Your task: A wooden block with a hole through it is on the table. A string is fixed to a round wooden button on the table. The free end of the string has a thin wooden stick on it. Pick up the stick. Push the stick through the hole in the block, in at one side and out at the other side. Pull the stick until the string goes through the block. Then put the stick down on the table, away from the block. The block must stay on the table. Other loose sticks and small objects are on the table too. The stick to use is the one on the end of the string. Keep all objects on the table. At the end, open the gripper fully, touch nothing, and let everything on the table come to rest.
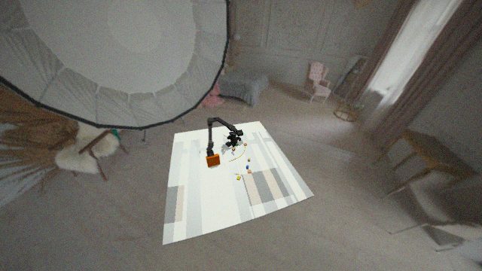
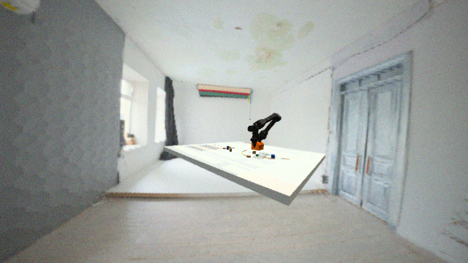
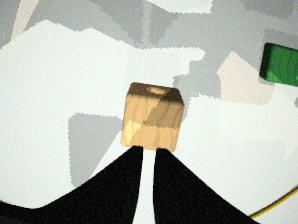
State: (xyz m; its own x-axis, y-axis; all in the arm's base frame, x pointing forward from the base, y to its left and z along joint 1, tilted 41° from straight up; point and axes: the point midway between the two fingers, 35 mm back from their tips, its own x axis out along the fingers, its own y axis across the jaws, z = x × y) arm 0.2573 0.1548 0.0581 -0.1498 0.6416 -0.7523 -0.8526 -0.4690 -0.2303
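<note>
Right now the wooden block is 4 cm below my gripper tip. The rest, counted from my gripper tip: green block 5 cm ahead, 8 cm to the left, 5 cm below; yellow piece 1 cm behind, 39 cm to the right, 5 cm below; blue cube 21 cm to the left, 4 cm below.
</note>
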